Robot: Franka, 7 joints.
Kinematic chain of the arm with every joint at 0, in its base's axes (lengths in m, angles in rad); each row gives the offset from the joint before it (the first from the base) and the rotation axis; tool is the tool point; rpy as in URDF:
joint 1: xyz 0 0 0.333 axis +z
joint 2: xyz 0 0 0 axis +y
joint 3: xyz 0 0 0.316 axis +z
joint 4: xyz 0.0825 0 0 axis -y
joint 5: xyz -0.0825 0 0.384 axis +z
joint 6: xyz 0 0 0 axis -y
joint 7: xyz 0.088 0 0 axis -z
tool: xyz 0 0 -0.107 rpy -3.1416 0 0
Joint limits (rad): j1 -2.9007..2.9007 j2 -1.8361..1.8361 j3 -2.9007..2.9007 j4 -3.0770..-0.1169 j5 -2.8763..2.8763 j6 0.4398..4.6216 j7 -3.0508..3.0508
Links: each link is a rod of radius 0.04 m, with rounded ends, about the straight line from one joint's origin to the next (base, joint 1, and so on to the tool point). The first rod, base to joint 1, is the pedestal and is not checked.
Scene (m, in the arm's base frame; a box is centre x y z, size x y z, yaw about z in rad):
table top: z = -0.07
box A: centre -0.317 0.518 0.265 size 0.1 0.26 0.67 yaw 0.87
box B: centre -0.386 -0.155 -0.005 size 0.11 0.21 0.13 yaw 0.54
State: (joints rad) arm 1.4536 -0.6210 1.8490 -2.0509 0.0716 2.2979 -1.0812
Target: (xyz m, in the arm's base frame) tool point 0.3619 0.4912 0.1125
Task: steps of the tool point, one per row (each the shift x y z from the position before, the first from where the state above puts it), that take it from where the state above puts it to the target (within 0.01 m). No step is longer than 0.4 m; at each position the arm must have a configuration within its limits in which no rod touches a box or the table.
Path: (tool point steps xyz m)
1: -0.0340 0.1918 0.1836
2: 0.0856 0.2431 0.1368
3: 0.2018 0.2219 0.0639
4: 0.2682 0.1450 -0.1727
5: 0.2523 -0.0183 -0.2204
6: 0.1584 -0.1535 -0.2248

